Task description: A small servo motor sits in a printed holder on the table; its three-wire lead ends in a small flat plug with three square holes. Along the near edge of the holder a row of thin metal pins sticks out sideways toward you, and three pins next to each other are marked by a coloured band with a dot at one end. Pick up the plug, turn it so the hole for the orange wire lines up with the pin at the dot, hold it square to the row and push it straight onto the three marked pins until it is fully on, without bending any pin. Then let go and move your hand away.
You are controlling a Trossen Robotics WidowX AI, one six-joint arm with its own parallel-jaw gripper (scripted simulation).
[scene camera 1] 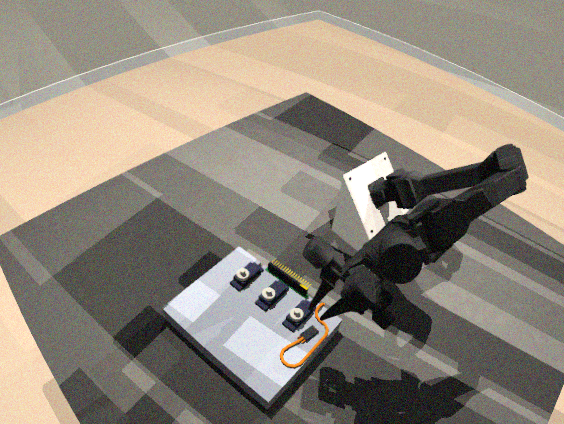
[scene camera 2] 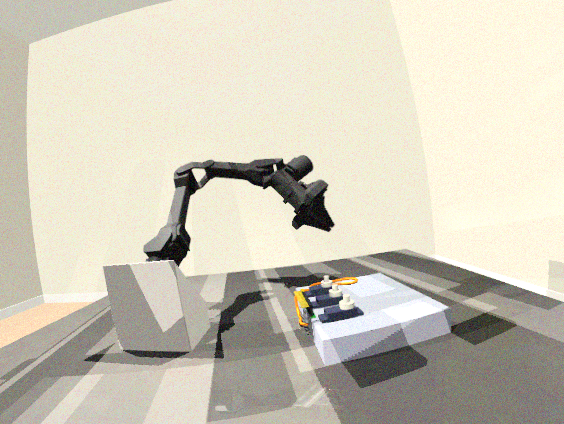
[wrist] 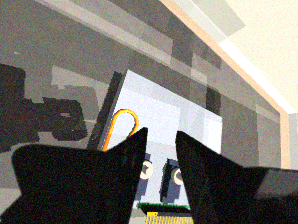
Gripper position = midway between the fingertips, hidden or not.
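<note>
My gripper (scene camera 1: 314,314), visible. Printed holder (scene camera 1: 225,325), likewise. My gripper (scene camera 2: 332,228), visible. Printed holder (scene camera 2: 399,316), too. My gripper (wrist: 161,134), visible. Printed holder (wrist: 164,113), same.
</note>
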